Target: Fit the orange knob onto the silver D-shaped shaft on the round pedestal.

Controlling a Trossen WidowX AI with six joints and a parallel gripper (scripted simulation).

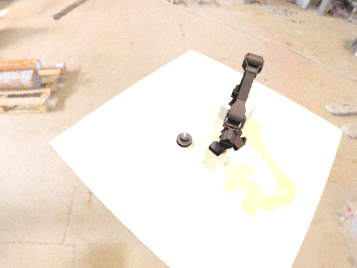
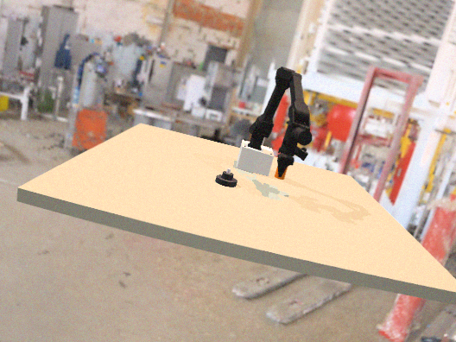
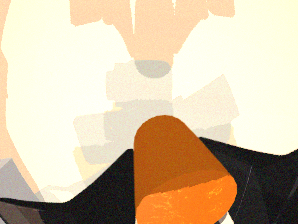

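Right now the dark round pedestal is 50 mm ahead of my gripper tip, 200 mm to the right of it and 40 mm below it. Also, from my gripper tip: orange knob (30 mm above).
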